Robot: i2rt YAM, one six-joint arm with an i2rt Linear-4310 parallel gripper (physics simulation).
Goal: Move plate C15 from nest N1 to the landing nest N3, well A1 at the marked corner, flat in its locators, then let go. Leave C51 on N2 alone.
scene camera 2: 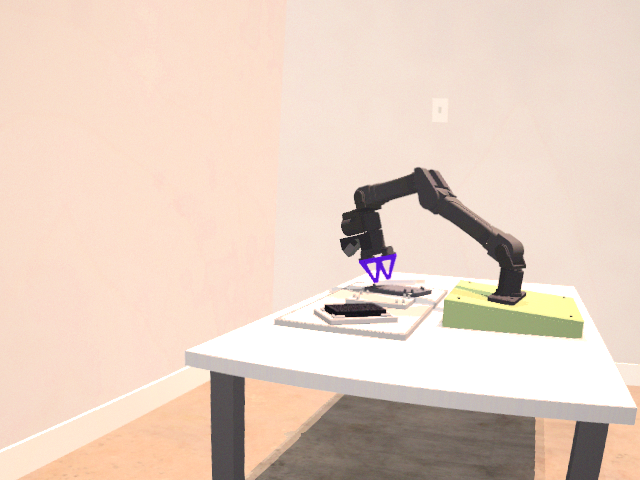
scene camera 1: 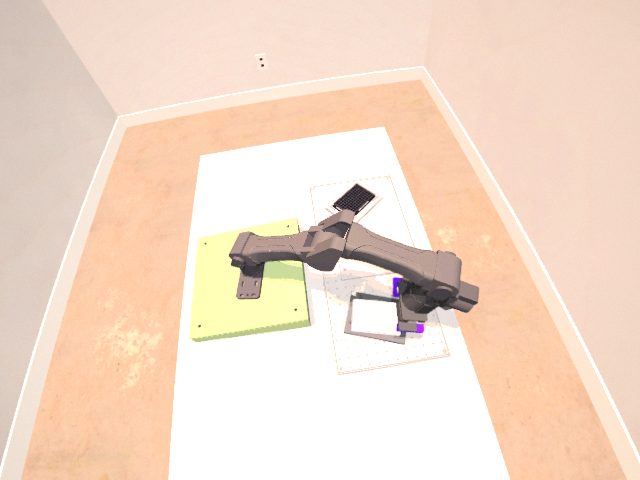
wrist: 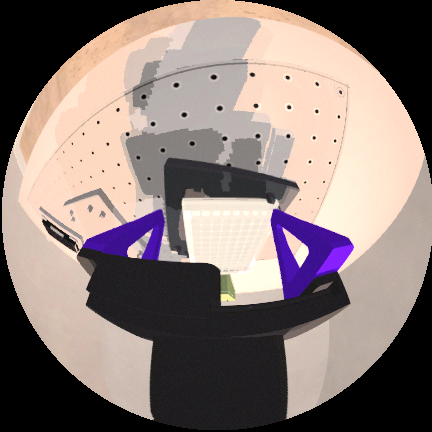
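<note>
A white well plate point(scene camera 1: 373, 316) point(wrist: 227, 235) sits in the dark nest point(scene camera 1: 377, 337) point(scene camera 2: 413, 291) point(wrist: 173, 185). A black well plate point(scene camera 1: 355, 197) point(scene camera 2: 355, 308) point(wrist: 60, 234) sits on a white nest point(scene camera 1: 371, 207) point(scene camera 2: 356, 319) at the other end of the board. An empty white nest point(scene camera 2: 379, 301) point(wrist: 92, 207) with small pins lies between them. No plate or nest labels can be read. My gripper point(scene camera 1: 404, 307) point(scene camera 2: 382, 280) point(wrist: 217, 214) is open, pointing down a little above the dark nest, its purple fingertips apart on either side of the white plate. The marked corner cannot be made out.
The nests stand on a pale perforated board point(scene camera 1: 387, 361) point(scene camera 2: 289, 320) point(wrist: 314, 125) on a white table point(scene camera 1: 258, 403) point(scene camera 2: 310, 361). The arm's base stands on a yellow-green block point(scene camera 1: 222, 289) point(scene camera 2: 511, 322) beside the board. The arm passes over the board in scene camera 1.
</note>
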